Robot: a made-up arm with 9 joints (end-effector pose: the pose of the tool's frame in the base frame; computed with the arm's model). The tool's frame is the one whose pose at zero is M.
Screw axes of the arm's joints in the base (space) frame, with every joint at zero. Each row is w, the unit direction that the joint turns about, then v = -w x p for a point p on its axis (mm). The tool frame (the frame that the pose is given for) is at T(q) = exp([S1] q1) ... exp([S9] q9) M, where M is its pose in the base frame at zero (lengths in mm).
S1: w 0 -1 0 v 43 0 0
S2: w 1 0 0 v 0 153 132
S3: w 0 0 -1 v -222 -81 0
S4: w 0 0 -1 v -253 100 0
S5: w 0 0 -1 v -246 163 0
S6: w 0 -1 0 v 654 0 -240
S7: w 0 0 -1 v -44 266 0
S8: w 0 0 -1 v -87 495 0
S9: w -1 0 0 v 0 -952 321
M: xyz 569 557 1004 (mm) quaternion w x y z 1 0 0 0
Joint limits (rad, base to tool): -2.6..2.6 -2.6..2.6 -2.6..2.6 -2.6..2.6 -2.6..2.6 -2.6..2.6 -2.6..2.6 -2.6..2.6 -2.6..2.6
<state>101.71 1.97 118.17 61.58 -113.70 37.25 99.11 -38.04 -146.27</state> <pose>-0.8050 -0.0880 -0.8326 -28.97 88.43 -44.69</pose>
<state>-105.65 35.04 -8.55 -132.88 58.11 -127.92 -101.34 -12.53 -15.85</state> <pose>1.1855 0.4407 -0.5274 -71.95 -43.61 -25.08</pose>
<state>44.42 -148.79 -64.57 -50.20 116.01 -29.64 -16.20 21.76 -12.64</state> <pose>1.0459 -0.5733 -0.2577 -110.46 -22.15 -87.64</pose>
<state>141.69 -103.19 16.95 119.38 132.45 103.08 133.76 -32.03 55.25</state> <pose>-0.3256 0.5553 0.6090 -10.25 -120.99 -69.41</pose>
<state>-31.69 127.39 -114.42 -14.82 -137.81 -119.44 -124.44 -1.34 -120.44</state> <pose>-0.3415 -0.4810 -0.0002 2.08 65.84 -16.37</pose>
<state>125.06 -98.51 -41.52 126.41 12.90 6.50 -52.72 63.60 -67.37</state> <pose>-0.0038 0.8993 0.3551 5.23 121.29 28.02</pose>
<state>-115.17 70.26 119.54 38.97 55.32 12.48 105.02 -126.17 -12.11</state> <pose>0.5083 -0.9184 -0.0462 111.22 -37.46 46.35</pose>
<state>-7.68 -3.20 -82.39 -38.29 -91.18 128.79 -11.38 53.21 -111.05</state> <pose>0.3662 0.8491 0.5263 -58.29 -81.70 33.22</pose>
